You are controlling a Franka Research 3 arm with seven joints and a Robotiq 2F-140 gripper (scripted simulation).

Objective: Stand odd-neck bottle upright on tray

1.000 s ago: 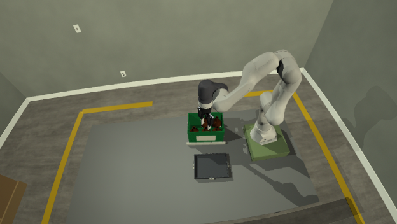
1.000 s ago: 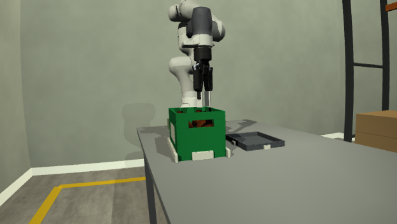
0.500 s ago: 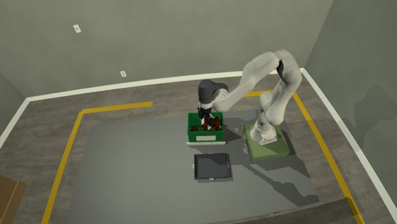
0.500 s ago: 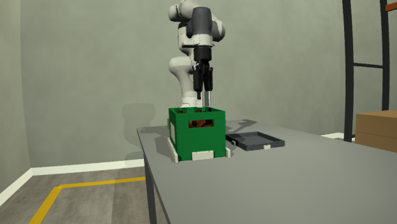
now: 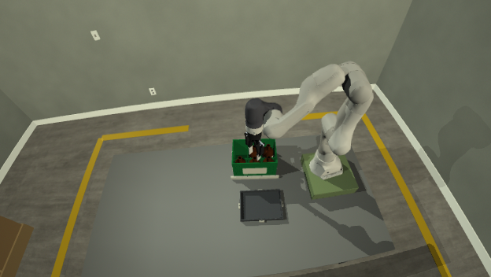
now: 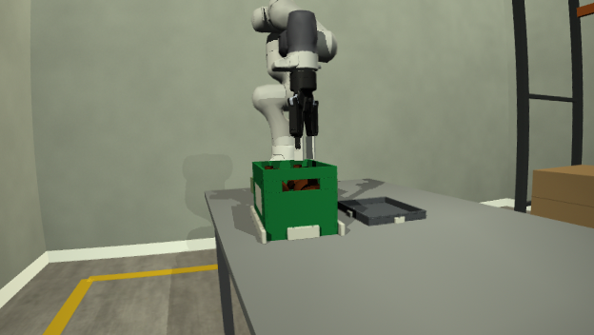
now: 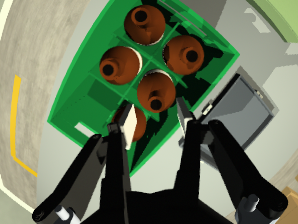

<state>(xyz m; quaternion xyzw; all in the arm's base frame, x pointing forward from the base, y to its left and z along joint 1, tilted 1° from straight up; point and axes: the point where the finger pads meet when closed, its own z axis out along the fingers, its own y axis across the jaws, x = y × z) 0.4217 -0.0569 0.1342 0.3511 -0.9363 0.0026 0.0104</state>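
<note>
Right now the green crate is 13 cm below my hand and 5 cm to the right of it. From my hand the other things lie so: dark grey tray 25 cm to the left, 20 cm below, 1 cm behind.
</note>
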